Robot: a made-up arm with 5 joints.
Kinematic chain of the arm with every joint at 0, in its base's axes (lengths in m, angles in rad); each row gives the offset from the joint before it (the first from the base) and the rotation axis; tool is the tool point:
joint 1: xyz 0 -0.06 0.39 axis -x
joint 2: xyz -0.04 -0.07 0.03 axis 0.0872 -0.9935 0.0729
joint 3: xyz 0 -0.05 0 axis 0.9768 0.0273 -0.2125
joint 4: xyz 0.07 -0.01 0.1 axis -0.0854 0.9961 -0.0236
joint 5: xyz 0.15 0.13 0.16 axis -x
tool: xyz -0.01 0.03 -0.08
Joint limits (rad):
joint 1: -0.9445..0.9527
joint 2: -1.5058..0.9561
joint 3: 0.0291..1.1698
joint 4: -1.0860..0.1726
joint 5: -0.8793..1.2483
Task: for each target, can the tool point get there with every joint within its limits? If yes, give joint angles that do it. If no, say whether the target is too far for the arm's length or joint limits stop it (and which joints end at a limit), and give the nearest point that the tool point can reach.
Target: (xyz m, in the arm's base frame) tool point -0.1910 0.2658 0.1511
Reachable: no: joint limits stop it (at a limit: joint 1, joint 3, joint 4, joint 5) | nearest point -0.2516 0.1704 0.5150 | short by 0.381 m
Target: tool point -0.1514 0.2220 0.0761
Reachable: no: joint limits stop it (at a limit: joint 1, joint 2, joint 3, joint 4) | nearest point 0.1259 0.0677 0.2466 | short by 0.360 m
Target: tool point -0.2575 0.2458 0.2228
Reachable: no: joint limits stop it (at a limit: joint 1, joint 3, joint 4, joint 5) | nearest point -0.2901 0.1347 0.4973 | short by 0.298 m
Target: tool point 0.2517 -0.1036 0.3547
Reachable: yes | joints -0.5259 -1.2345 0.1266 -0.6762 0.4395
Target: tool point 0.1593 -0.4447 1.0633
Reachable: no: too far | nearest point 0.0716 -0.2867 0.7868 | short by 0.330 m
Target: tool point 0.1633 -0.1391 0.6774
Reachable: yes | joints 0.3717 0.0497 0.7040 -0.0616 0.4486
